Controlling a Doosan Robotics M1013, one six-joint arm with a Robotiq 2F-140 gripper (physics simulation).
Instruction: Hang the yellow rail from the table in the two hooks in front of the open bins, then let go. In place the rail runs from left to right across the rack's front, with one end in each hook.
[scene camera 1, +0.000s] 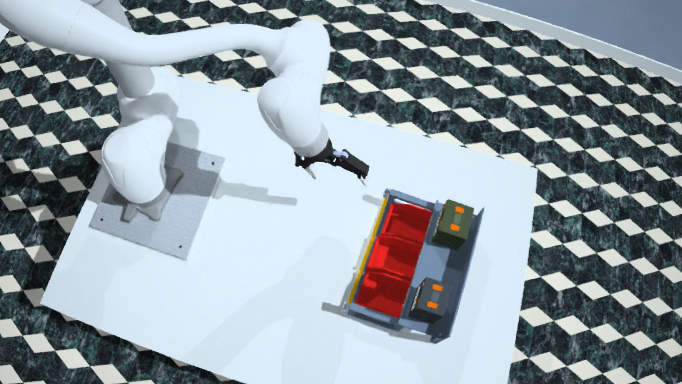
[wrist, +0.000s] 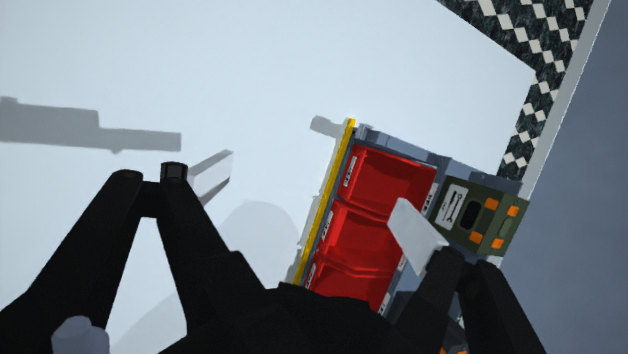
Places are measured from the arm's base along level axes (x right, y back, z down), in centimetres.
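Pixels of known places: gripper, fingertip midpoint: (scene camera 1: 341, 178) (wrist: 314, 189); arm's base, origin of the base link: (scene camera 1: 148, 186).
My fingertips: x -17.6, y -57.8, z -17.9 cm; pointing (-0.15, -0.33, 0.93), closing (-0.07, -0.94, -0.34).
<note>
Ahead of a thing's pixels: the offset from my fingertips to its middle. "spot": to the spot under its first point. Level surfaces: height alone.
The yellow rail @[dz +20.6, dx +9.0, dy -13.1 cm] (scene camera 1: 369, 250) (wrist: 326, 200) runs along the front of the grey-blue rack @[dz +13.0, dx +9.8, dy -26.3 cm] (scene camera 1: 435, 274), in front of the red open bins (scene camera 1: 397, 255) (wrist: 387, 177). Its far end lies at the rack's front corner in the wrist view, next to a small grey hook part @[spot: dz +15.7, dx -7.9, dy -12.5 cm] (wrist: 363, 131). The near end lies at the other front corner in the scene view; the hooks are too small there to tell how each end sits. My gripper (scene camera 1: 339, 176) (wrist: 314, 189) is open and empty, above the table, apart from the rail and off the rack's far front corner in the scene view.
A green case @[dz +6.1, dx -1.5, dy -32.9 cm] (scene camera 1: 454, 223) (wrist: 480, 216) and a dark grey case @[dz +4.8, dx +21.6, dy -33.3 cm] (scene camera 1: 431, 300) with orange latches stand on the rack behind the bins. The arm's base stands on a grey plate (scene camera 1: 200, 200) at the left of the white table @[dz +21.1 cm] (scene camera 1: 280, 320). Arm shadows fall on the table.
</note>
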